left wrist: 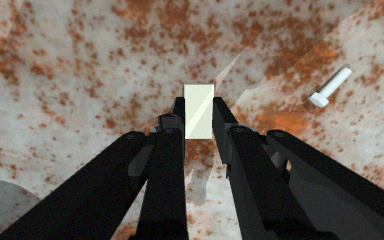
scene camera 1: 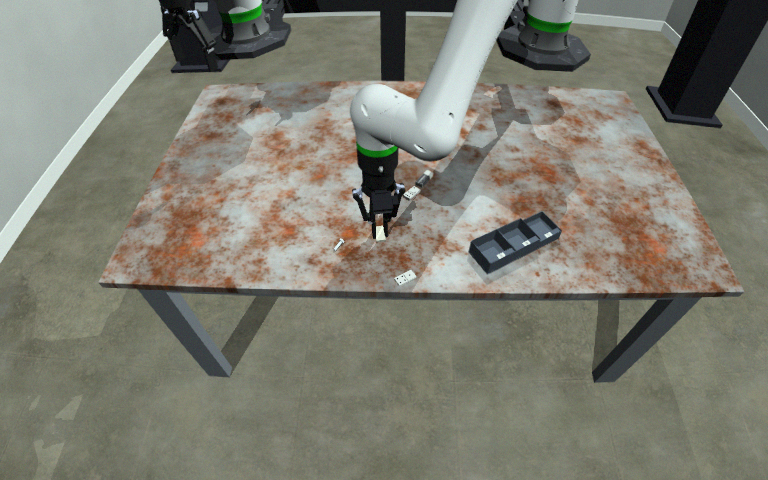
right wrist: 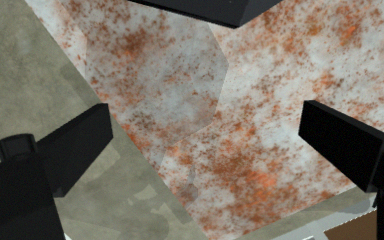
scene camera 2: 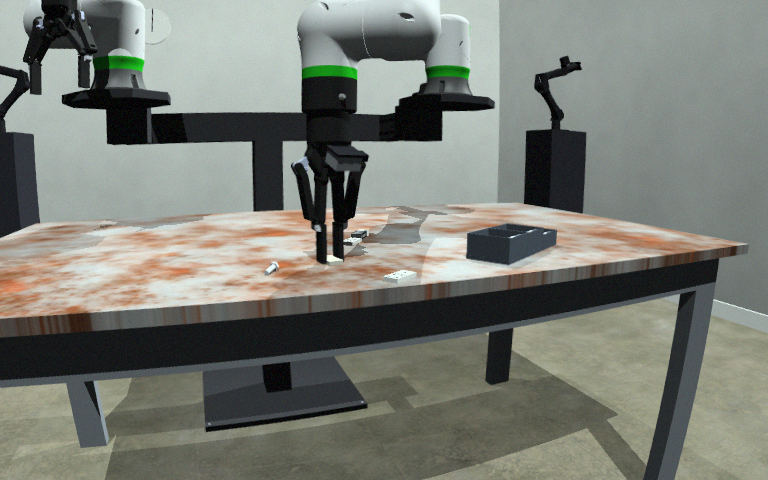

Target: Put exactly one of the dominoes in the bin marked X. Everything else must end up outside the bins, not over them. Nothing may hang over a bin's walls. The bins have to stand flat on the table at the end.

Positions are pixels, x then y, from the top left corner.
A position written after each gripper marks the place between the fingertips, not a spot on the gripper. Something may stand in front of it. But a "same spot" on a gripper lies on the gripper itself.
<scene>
left gripper: left wrist; scene camera 1 379, 234; scene camera 2; not seen in the right wrist view (out of frame)
dark three-bin tray: scene camera 1; scene camera 2; not seen in the left wrist view (out of frame); not seen in the right wrist view (out of frame)
same spot on left gripper: [left wrist: 330, 193] = [scene camera 2: 311, 194]
same spot on dark three-bin tray: [scene camera 2: 491, 246] = [scene camera 1: 481, 258]
</scene>
